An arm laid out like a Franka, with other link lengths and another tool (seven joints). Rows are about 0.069 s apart.
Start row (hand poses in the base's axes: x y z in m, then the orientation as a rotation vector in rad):
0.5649 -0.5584 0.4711 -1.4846 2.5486 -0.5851
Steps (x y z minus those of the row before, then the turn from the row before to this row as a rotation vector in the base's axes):
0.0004 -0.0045 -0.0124 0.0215 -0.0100 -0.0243
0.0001 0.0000 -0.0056 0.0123 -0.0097 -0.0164
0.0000 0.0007 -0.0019 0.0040 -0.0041 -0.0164
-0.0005 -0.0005 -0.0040 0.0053 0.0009 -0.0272
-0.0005 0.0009 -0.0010 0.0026 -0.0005 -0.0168
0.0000 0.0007 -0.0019 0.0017 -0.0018 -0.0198
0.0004 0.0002 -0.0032 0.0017 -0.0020 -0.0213
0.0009 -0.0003 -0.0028 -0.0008 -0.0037 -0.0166
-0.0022 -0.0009 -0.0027 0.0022 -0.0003 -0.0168
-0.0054 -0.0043 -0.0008 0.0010 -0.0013 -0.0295
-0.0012 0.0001 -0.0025 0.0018 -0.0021 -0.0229
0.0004 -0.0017 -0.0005 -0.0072 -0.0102 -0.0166
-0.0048 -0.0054 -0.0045 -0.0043 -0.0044 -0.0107
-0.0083 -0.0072 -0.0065 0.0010 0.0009 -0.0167
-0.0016 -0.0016 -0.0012 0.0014 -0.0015 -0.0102
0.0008 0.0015 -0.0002 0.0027 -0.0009 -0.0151
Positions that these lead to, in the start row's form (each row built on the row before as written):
0.5653 -0.5629 0.4587 -1.4421 2.5606 -0.5651
0.5654 -0.5629 0.4531 -1.4122 2.5662 -0.5563
0.5654 -0.5622 0.4512 -1.3885 2.5765 -0.5556
0.5649 -0.5627 0.4472 -1.3543 2.5993 -0.5519
0.5644 -0.5618 0.4462 -1.3326 2.6124 -0.5511
0.5644 -0.5611 0.4443 -1.3065 2.6268 -0.5526
0.5648 -0.5609 0.4411 -1.2782 2.6419 -0.5544
0.5657 -0.5612 0.4383 -1.2554 2.6519 -0.5598
0.5635 -0.5621 0.4356 -1.2335 2.6645 -0.5593
0.5581 -0.5664 0.4348 -1.1950 2.6857 -0.5627
0.5569 -0.5663 0.4323 -1.1640 2.7008 -0.5643
0.5573 -0.5680 0.4318 -1.1383 2.7045 -0.5812
0.5525 -0.5734 0.4273 -1.1229 2.7086 -0.5907
0.5442 -0.5806 0.4208 -1.1016 2.7213 -0.5914
0.5426 -0.5822 0.4196 -1.0872 2.7272 -0.5915
0.5434 -0.5807 0.4194 -1.0664 2.7370 -0.5902

